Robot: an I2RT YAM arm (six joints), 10 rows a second.
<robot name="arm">
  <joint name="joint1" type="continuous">
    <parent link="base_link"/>
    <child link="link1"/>
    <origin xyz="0 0 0.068" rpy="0 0 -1.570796"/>
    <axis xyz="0 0 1"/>
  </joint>
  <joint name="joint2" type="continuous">
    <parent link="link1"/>
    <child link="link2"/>
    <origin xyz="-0.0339 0.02 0.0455" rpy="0 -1.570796 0"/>
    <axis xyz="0 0 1"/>
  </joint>
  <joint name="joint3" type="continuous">
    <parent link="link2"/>
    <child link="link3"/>
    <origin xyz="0 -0.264 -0.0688" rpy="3.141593 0 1.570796"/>
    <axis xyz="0 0 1"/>
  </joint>
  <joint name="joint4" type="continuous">
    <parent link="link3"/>
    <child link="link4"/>
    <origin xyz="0.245 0.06 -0.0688" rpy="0 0 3.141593"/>
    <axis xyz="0 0 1"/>
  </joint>
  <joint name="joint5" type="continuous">
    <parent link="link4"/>
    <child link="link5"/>
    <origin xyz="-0.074 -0.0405 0.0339" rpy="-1.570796 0 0"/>
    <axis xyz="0 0 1"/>
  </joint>
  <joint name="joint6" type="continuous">
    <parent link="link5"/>
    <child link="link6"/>
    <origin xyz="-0.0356 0 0.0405" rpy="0 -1.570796 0"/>
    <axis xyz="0 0 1"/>
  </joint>
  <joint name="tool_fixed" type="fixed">
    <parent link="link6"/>
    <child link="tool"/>
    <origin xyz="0 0 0" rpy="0 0 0"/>
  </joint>
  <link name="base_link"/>
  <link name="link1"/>
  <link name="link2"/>
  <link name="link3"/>
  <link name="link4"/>
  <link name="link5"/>
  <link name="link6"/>
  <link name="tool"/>
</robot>
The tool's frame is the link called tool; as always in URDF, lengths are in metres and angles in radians. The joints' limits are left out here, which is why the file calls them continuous.
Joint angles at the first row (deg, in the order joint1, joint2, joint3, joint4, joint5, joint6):
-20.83 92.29 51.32 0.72 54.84 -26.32
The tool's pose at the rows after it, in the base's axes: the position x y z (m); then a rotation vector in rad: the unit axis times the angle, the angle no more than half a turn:
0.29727 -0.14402 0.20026 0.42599 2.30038 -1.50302
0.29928 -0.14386 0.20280 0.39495 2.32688 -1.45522
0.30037 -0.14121 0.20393 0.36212 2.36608 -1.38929
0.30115 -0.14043 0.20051 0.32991 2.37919 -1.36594
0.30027 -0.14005 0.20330 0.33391 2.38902 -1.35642
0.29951 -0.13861 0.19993 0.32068 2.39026 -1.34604
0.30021 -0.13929 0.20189 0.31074 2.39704 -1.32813
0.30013 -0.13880 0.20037 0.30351 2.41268 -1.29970
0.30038 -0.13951 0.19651 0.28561 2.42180 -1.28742
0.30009 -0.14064 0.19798 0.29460 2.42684 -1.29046
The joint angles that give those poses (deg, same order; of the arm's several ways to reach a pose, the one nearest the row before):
-20.82 92.67 51.33 1.92 54.36 -27.11
-20.83 92.60 52.45 -0.35 51.94 -26.88
-20.53 92.40 53.46 -3.78 49.09 -25.73
-20.46 92.70 53.06 -3.20 47.67 -26.50
-20.47 92.29 53.61 -4.96 47.42 -25.85
-20.32 92.28 52.75 -3.97 46.87 -26.13
-20.46 92.21 53.29 -4.73 45.90 -26.24
-20.48 92.32 53.40 -5.67 44.71 -25.67
-20.64 92.76 52.99 -4.90 43.84 -26.27
-20.83 92.72 53.44 -5.80 44.03 -25.96

